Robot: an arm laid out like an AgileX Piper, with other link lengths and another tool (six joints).
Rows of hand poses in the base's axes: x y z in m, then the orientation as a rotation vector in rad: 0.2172 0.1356 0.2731 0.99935 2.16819 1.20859; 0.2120 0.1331 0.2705 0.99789 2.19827 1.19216; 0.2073 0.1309 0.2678 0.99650 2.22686 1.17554; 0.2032 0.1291 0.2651 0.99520 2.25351 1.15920; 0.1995 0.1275 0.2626 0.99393 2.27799 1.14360; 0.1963 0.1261 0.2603 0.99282 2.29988 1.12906; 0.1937 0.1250 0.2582 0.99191 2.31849 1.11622; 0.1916 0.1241 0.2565 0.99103 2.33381 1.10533; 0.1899 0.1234 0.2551 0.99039 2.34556 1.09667; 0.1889 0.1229 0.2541 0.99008 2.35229 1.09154; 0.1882 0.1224 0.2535 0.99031 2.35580 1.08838; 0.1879 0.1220 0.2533 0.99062 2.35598 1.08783; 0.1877 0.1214 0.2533 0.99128 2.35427 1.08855; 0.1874 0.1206 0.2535 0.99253 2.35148 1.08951; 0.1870 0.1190 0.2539 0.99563 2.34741 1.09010; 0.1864 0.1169 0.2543 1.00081 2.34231 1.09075; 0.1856 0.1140 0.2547 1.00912 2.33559 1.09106; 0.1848 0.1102 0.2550 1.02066 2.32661 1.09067; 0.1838 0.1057 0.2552 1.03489 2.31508 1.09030; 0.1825 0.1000 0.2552 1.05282 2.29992 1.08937; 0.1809 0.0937 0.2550 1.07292 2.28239 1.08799; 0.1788 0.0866 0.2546 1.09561 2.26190 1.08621; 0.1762 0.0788 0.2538 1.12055 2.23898 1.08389; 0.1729 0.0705 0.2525 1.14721 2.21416 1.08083
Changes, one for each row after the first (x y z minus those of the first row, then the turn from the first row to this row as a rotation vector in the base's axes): -0.0052 -0.0025 -0.0026 -0.01404 0.02007 0.01224; -0.0099 -0.0047 -0.0053 -0.02784 0.03928 0.02362; -0.0140 -0.0065 -0.0080 -0.04108 0.05730 0.03404; -0.0177 -0.0081 -0.0105 -0.05347 0.07393 0.04351; -0.0209 -0.0095 -0.0128 -0.06479 0.08892 0.05185; -0.0235 -0.0106 -0.0149 -0.07461 0.10175 0.05882; -0.0256 -0.0115 -0.0166 -0.08287 0.11231 0.06455; -0.0273 -0.0122 -0.0180 -0.08935 0.12046 0.06885; -0.0283 -0.0127 -0.0190 -0.09314 0.12517 0.07125; -0.0290 -0.0132 -0.0196 -0.09534 0.12785 0.07218; -0.0293 -0.0136 -0.0198 -0.09564 0.12815 0.07198; -0.0295 -0.0142 -0.0198 -0.09492 0.12726 0.07095; -0.0298 -0.0150 -0.0196 -0.09384 0.12592 0.06911; -0.0302 -0.0166 -0.0192 -0.09246 0.12466 0.06564; -0.0308 -0.0187 -0.0188 -0.09041 0.12381 0.06071; -0.0316 -0.0216 -0.0184 -0.08764 0.12353 0.05342; -0.0324 -0.0254 -0.0181 -0.08436 0.12344 0.04325; -0.0334 -0.0299 -0.0179 -0.08017 0.12307 0.03051; -0.0347 -0.0356 -0.0179 -0.07513 0.12228 0.01396; -0.0363 -0.0419 -0.0181 -0.06959 0.12117 -0.00497; -0.0384 -0.0490 -0.0185 -0.06333 0.11964 -0.02678; -0.0410 -0.0568 -0.0193 -0.05652 0.11795 -0.05105; -0.0443 -0.0651 -0.0206 -0.04943 0.11624 -0.07732
